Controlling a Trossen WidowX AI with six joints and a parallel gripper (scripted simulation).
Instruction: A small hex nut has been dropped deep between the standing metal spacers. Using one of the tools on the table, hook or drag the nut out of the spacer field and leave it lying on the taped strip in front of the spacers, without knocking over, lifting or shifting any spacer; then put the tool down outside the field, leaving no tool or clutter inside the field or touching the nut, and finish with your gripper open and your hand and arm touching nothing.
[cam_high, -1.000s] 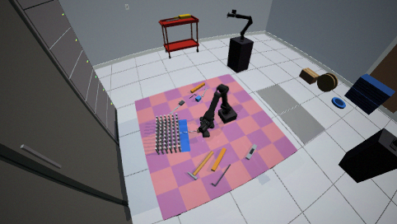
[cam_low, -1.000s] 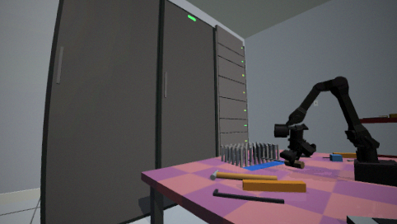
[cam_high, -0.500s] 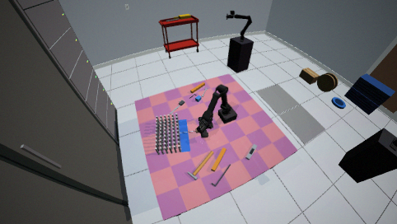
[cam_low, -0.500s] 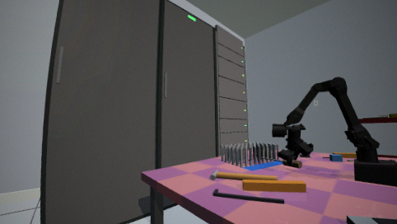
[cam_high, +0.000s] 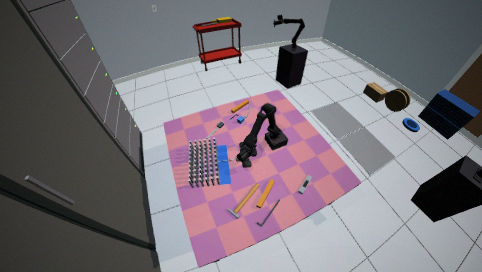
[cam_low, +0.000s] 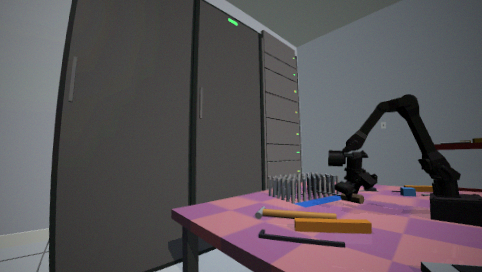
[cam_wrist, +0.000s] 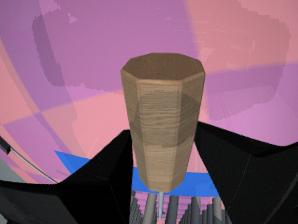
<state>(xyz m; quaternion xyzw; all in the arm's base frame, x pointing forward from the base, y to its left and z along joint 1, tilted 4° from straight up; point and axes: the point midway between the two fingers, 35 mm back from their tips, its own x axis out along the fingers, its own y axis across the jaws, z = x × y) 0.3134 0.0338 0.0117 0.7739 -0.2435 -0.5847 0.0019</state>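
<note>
Right now the blue taped strip is 13 cm ahead of my gripper tip, 5 cm to the right of it and 4 cm below it. Also, from my gripper tip: thin-shafted pick: 10 cm ahead, 4 cm to the right; grey block: 28 cm behind, 42 cm to the left, 2 cm below; blue cube: 21 cm behind, 38 cm to the right, 2 cm below.
</note>
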